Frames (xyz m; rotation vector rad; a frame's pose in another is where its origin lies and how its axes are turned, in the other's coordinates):
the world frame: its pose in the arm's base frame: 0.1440 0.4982 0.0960 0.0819 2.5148 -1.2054
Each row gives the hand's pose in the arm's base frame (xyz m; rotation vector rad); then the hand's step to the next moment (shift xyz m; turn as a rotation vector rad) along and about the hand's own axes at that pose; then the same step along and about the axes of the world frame.
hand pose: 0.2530 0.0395 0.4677 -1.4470 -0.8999 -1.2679
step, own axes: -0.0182 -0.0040 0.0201 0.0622 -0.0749 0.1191
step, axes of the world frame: 0.0053 0.0258 -0.0075 -0.0118 0.0189 -0.1522
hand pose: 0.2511 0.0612 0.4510 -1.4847 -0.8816 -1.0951
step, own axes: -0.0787 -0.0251 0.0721 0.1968 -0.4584 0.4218
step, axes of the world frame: 0.0484 0.0941 -0.0287 0.1178 0.0245 -0.6421
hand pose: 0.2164 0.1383 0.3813 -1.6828 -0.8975 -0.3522
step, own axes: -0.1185 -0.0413 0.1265 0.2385 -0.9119 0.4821
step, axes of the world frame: 0.1493 0.0860 -0.0456 0.2900 -0.2129 -0.9957
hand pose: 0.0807 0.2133 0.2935 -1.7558 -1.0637 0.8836
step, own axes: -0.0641 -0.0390 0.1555 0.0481 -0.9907 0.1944
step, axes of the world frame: 0.1655 -0.0252 -0.0420 0.0997 -0.4876 -0.8797
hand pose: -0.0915 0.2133 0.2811 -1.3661 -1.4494 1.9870
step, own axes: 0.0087 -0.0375 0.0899 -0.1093 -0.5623 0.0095
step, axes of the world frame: 0.0758 -0.0577 -0.0220 -0.1027 -0.3225 -0.4622
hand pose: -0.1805 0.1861 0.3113 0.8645 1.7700 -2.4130
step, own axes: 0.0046 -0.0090 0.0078 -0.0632 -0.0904 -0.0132
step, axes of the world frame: 0.0073 -0.0090 -0.0053 -0.0642 -0.0561 -0.0713
